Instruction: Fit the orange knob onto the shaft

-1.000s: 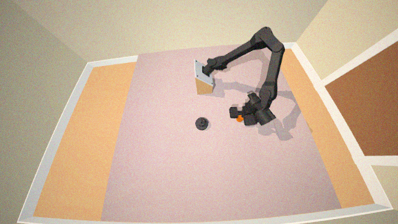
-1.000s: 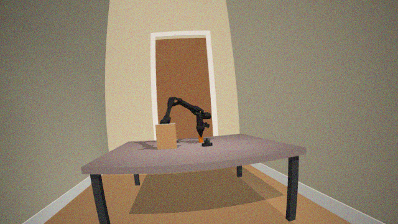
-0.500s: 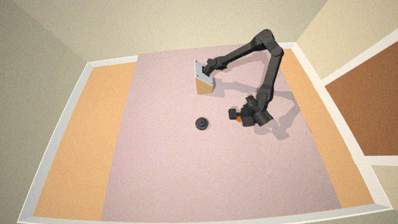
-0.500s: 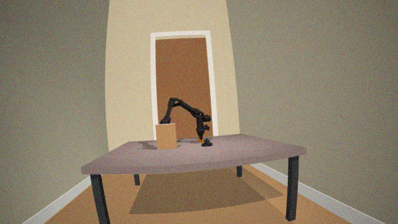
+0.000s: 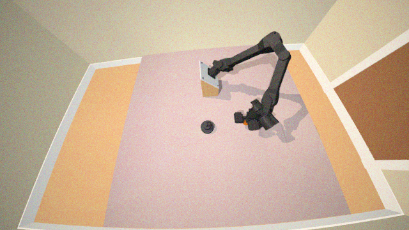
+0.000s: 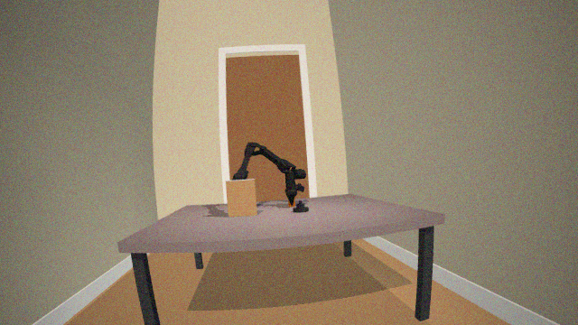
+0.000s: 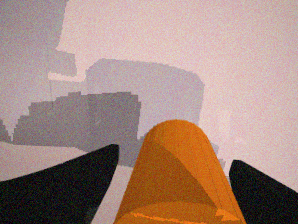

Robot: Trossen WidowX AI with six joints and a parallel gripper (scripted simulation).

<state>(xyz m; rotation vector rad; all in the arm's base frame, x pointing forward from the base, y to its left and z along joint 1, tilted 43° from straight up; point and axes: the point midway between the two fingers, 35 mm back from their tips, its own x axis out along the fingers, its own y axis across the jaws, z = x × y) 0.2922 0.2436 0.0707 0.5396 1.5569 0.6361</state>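
Right now the dark pedestal is 40 mm ahead of my gripper tip, 260 mm to the right of it and 20 mm above it. Round my gripper tip: orange knob: 20 mm above.
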